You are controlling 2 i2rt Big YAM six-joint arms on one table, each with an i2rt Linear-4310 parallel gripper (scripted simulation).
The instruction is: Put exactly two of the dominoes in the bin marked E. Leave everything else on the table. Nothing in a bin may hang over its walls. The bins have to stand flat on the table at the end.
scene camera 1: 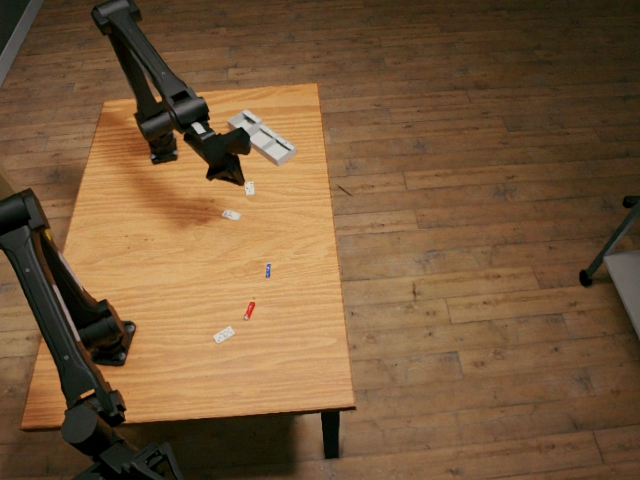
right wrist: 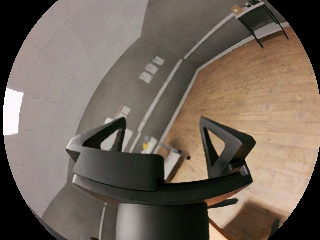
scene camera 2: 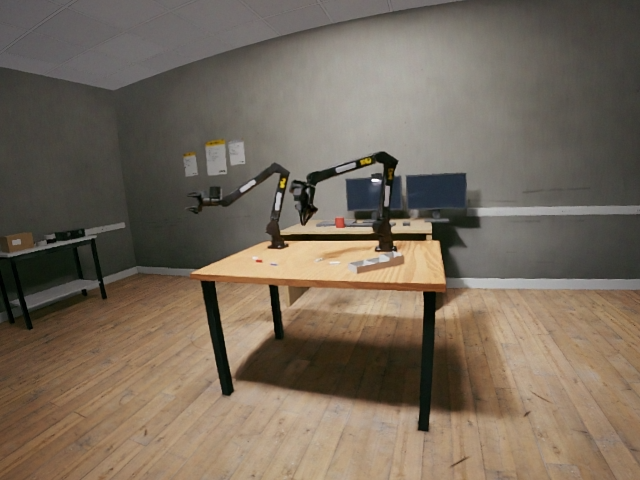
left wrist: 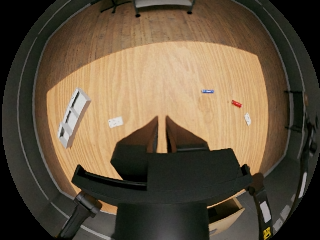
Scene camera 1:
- left gripper: 242,183
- grey bin: 278,146
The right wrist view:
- right gripper: 162,120
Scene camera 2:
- grey bin: 390,259
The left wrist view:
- left gripper: 162,119
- grey bin: 79,102
